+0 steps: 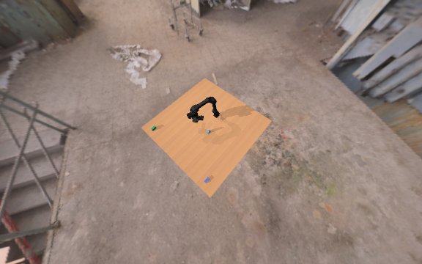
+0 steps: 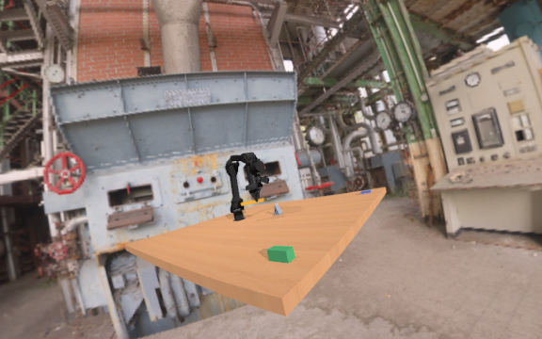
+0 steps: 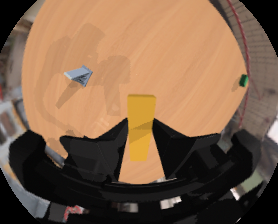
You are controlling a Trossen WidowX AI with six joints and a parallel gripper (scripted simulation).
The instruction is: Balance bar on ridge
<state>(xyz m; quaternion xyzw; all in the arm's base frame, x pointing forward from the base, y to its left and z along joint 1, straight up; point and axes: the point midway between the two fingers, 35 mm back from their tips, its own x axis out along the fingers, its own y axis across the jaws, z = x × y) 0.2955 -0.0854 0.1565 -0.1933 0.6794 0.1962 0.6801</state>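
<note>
The yellow bar is 20 mm behind my gripper tip and 20 mm to the right of it. Round my gripper tip: small blue block 440 mm ahead, 590 mm to the left, 110 mm below; then green block 440 mm ahead, 410 mm to the right, 110 mm below.
</note>
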